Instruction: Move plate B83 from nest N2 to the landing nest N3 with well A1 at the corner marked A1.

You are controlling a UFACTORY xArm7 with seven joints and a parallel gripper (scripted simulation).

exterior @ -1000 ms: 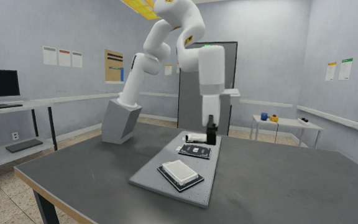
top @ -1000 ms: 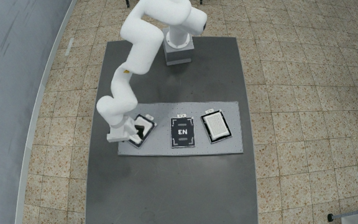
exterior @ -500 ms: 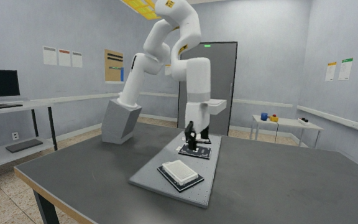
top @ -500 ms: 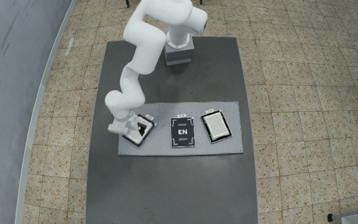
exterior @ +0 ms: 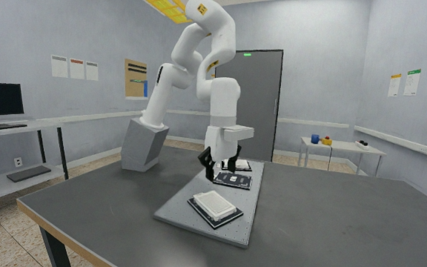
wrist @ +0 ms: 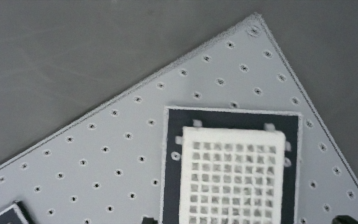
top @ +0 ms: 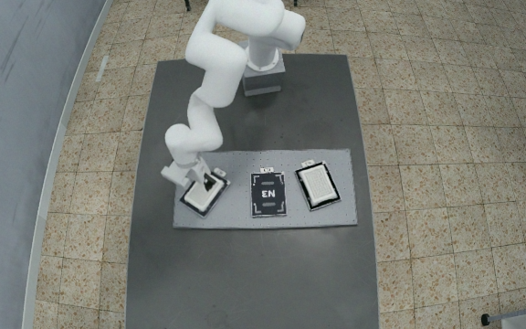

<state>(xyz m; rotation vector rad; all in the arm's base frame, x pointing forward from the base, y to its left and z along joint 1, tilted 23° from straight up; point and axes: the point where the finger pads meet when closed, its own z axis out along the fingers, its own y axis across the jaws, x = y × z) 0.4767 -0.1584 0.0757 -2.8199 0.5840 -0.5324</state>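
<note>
Right now the black nest N2 is 130 mm below my hand and 10 mm behind it. From my hand the other things lie so: black nest N3 (220 mm to the left, 130 mm below, 40 mm behind); then nest N1 (390 mm to the left, 130 mm below, 90 mm behind).
</note>
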